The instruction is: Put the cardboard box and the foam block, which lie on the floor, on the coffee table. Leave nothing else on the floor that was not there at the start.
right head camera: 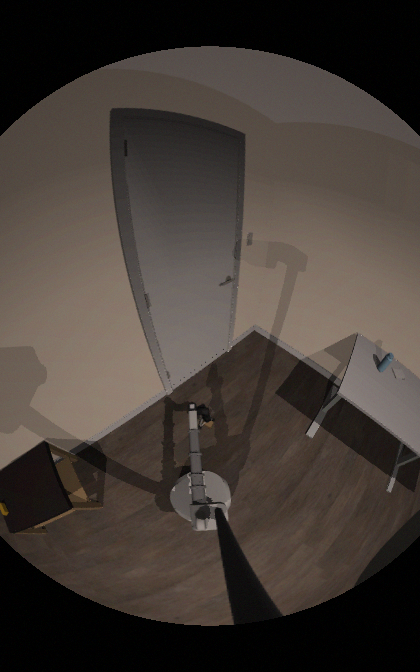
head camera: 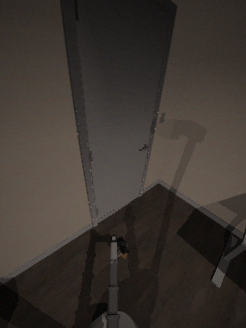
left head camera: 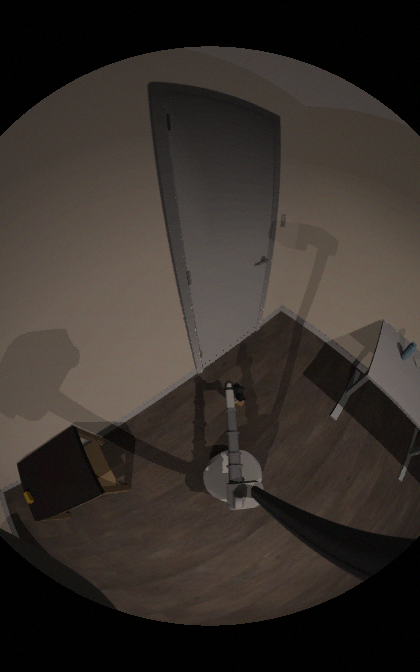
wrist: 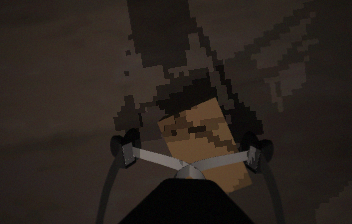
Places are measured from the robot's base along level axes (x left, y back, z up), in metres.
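Pixels of known places: gripper, fingertip midpoint: (head camera: pixel 121 256) (left head camera: pixel 236 403) (wrist: pixel 189 142).
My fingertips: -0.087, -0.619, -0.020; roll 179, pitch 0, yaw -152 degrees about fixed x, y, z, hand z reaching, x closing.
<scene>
For each thing: its top centre in the pictures, then the offset to it from my fingertips, as dx, dy, dz. "*": a spot on its surface instead. Level surfaces: height alone.
- cardboard box at its top centre: (wrist: pixel 204 153) (left head camera: pixel 238 400) (head camera: pixel 123 253) -0.012, -0.007, +0.042
- white table at its surface level: dz +0.712
- blue bottle at its top centre: (left head camera: pixel 414 343) -1.328, +0.139, +0.877
- grey door at a spot on its surface: (left head camera: pixel 225 210) * +0.060, -0.558, +1.351
The cardboard box (head camera: pixel 124 256) (left head camera: pixel 241 403) (right head camera: pixel 209 423) (wrist: pixel 200 145) is a small tan-orange block on the dark floor below the end of my arm. My gripper (head camera: pixel 121 245) (left head camera: pixel 239 392) (right head camera: pixel 204 414) (wrist: pixel 189 142) is open over it. In the wrist view the box shows between the two fingertips, tilted and nearer the right one; its near end is partly hidden by the gripper body. Their height above the box is hard to judge. A low table with a dark top and wooden legs (left head camera: pixel 60 475) (right head camera: pixel 35 490), apparently the coffee table, stands at the left. I cannot identify the foam block.
A small yellow object (left head camera: pixel 29 497) (right head camera: pixel 4 509) lies on the dark table's edge. A white table (left head camera: pixel 395 380) (right head camera: pixel 370 390) with metal legs stands at the right, bearing a blue bottle (left head camera: pixel 409 351) (right head camera: pixel 385 362). A grey door (head camera: pixel 120 115) (left head camera: pixel 225 210) (right head camera: pixel 185 225) is ahead, near the corner.
</scene>
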